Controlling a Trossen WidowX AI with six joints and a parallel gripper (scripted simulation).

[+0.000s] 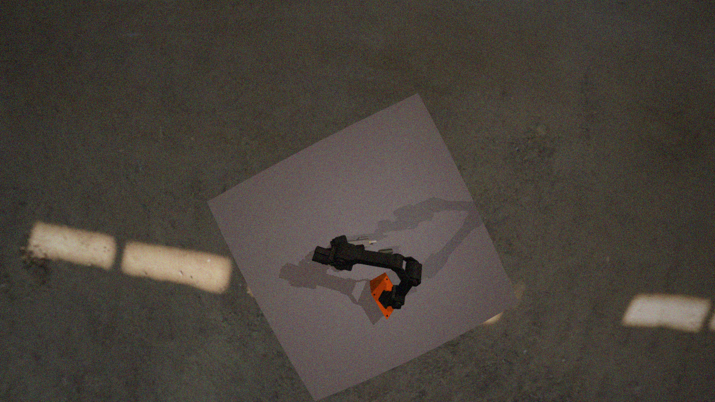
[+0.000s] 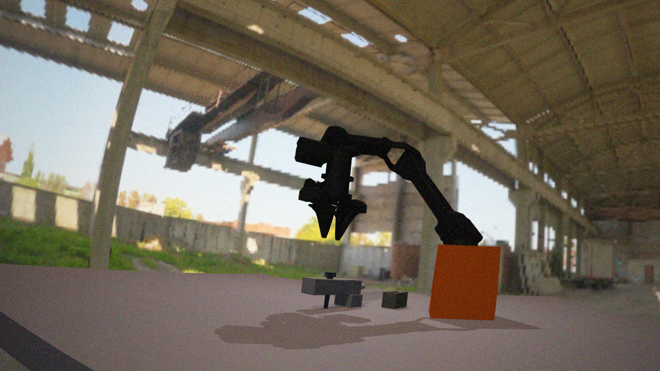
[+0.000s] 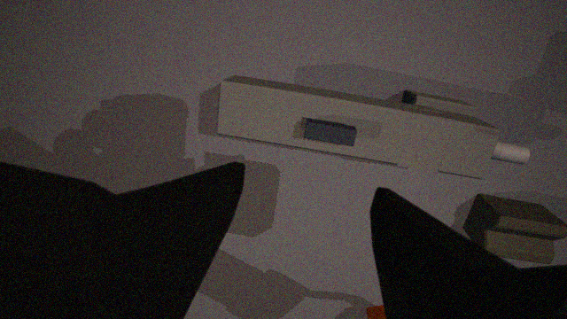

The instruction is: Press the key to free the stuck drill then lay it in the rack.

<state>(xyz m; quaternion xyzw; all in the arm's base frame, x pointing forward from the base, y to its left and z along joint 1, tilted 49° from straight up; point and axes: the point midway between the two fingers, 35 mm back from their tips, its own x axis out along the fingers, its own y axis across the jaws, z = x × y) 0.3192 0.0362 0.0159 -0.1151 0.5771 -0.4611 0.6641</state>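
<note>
Now: the yellow drill 110 mm below my gripper tip, 80 mm to the right of it and 40 mm behind it. Also, from my gripper tip: rack: 160 mm behind, 140 mm to the right, 140 mm below; grey fixture block: 120 mm below, 30 mm to the right, 20 mm behind; black key: 110 mm below, 10 mm to the right, 10 mm behind.
</note>
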